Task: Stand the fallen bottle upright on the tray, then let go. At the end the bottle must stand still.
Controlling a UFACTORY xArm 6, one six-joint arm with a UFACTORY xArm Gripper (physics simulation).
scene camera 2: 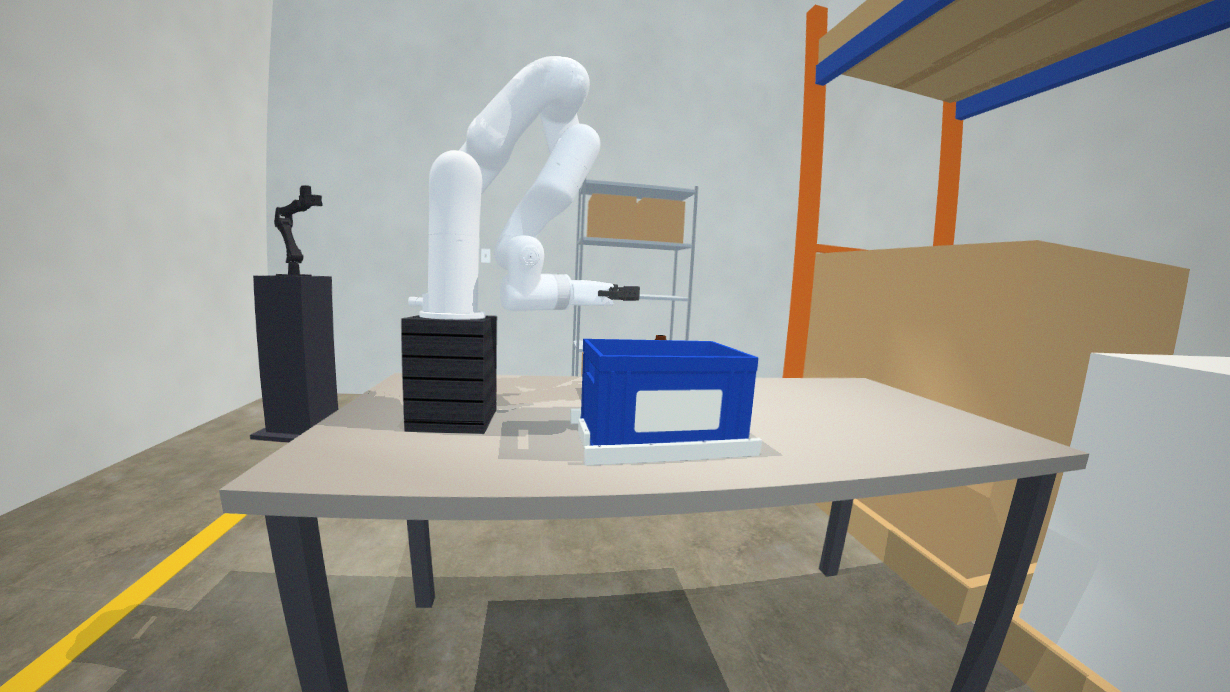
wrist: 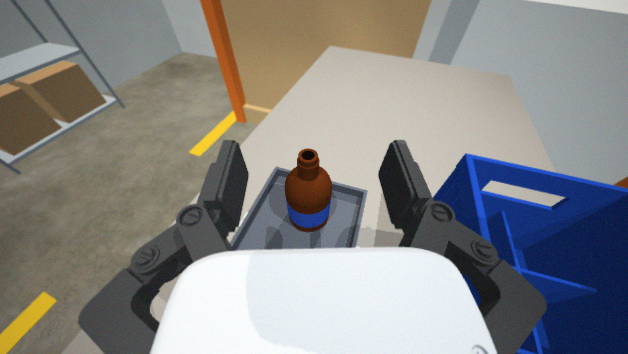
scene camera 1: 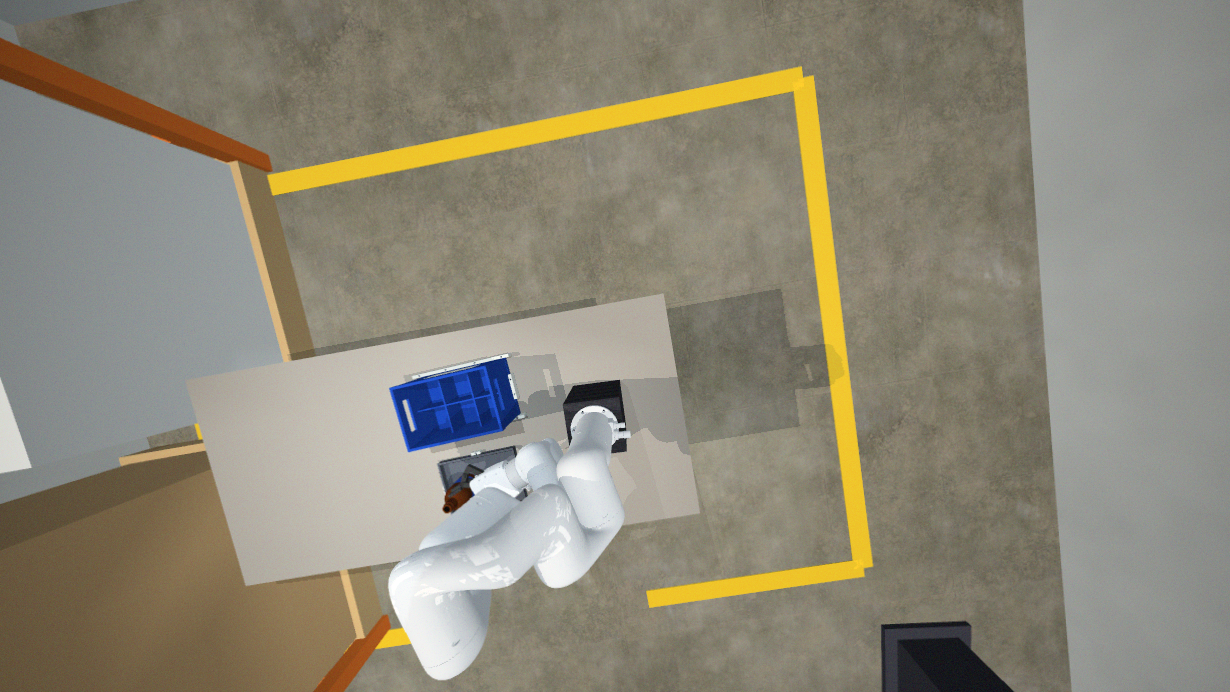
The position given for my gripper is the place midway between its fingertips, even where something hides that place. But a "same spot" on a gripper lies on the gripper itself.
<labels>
My gripper shows in scene camera 2 (627,292), in the wrist view and in scene camera 1. A grey tray shows in the wrist view and in scene camera 1; in scene camera 2 it is hidden by a blue crate. One and the same spot on my gripper: (scene camera 1: 465,480) is (wrist: 454,242). The same spot on the grey tray: (scene camera 1: 450,470) is (wrist: 344,201).
</labels>
